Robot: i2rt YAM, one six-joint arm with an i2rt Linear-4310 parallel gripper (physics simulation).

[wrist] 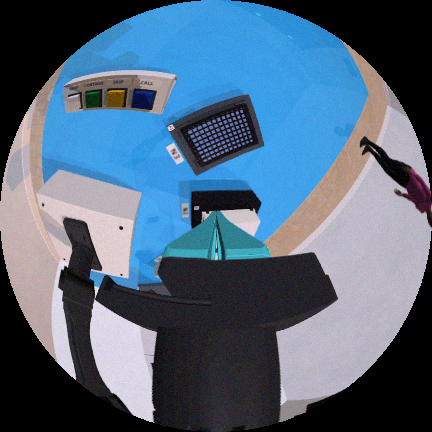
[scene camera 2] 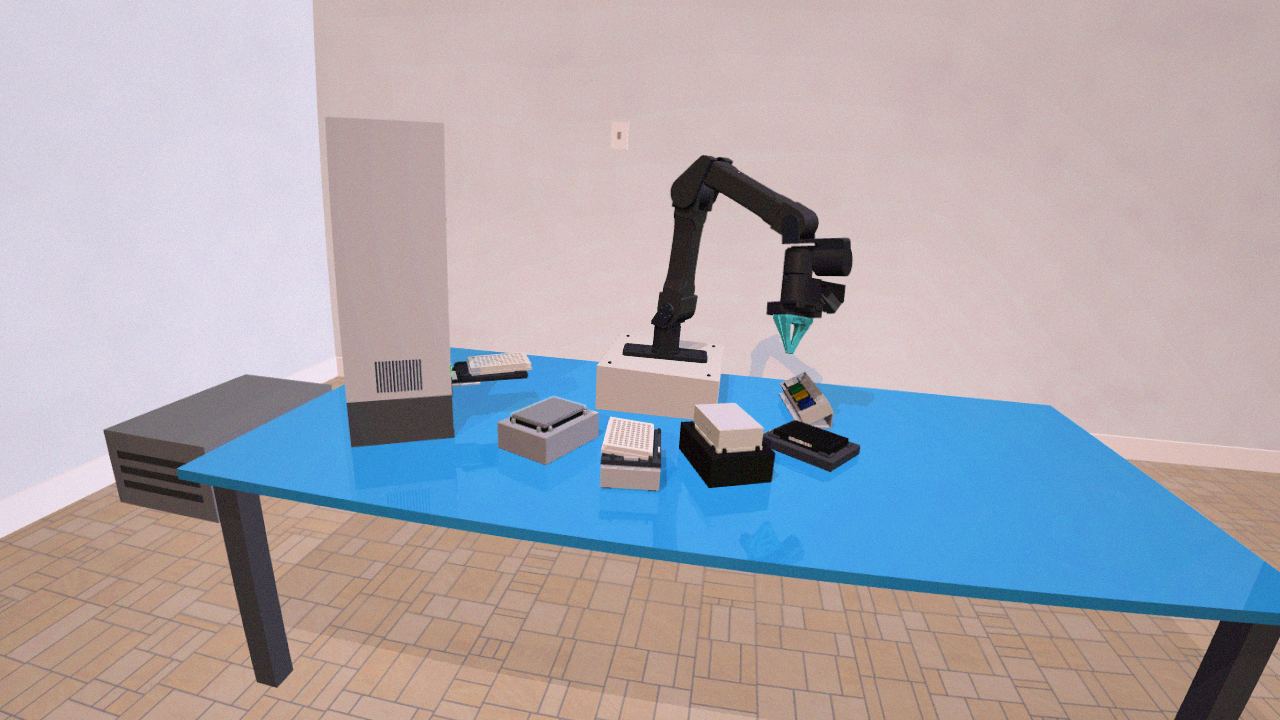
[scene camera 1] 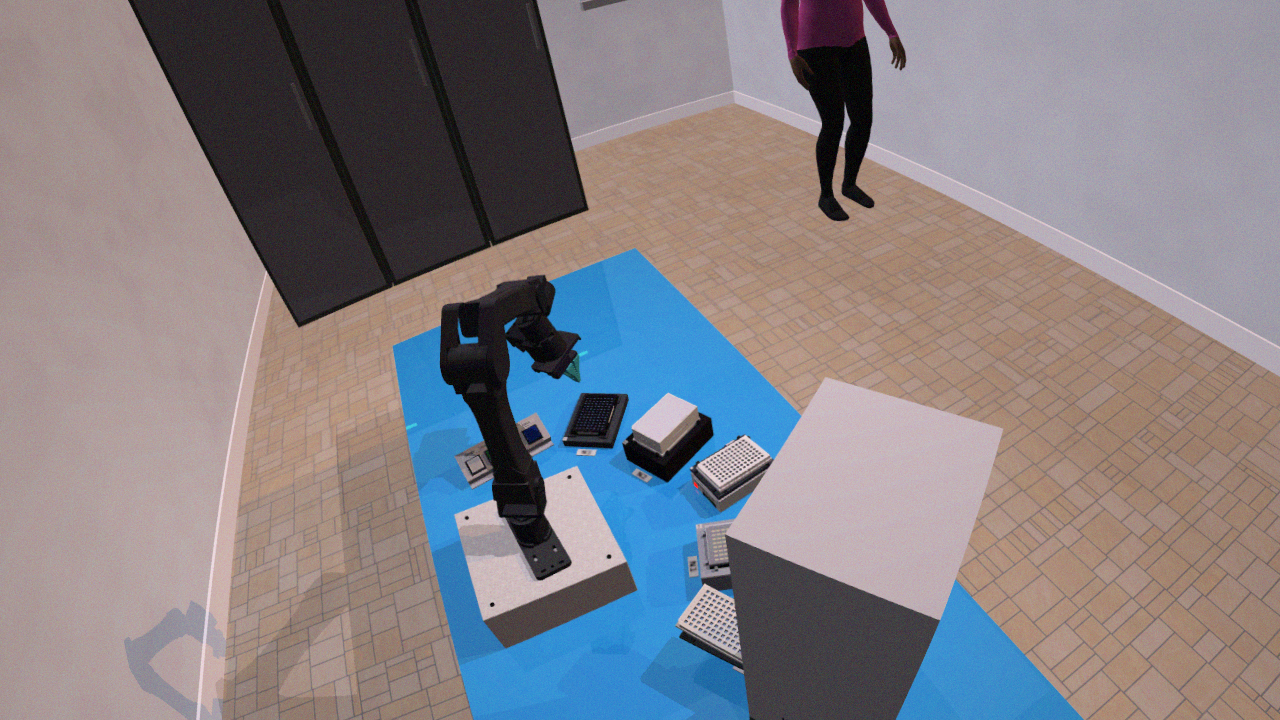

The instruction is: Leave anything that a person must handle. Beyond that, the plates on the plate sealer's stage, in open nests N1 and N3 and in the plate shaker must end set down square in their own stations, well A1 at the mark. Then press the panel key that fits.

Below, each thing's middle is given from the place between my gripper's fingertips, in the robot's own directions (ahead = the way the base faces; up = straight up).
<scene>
My hand is 20 cm past the button panel (scene camera 1: 475, 462), 16 cm above it and 9 cm to the right of it.
</scene>
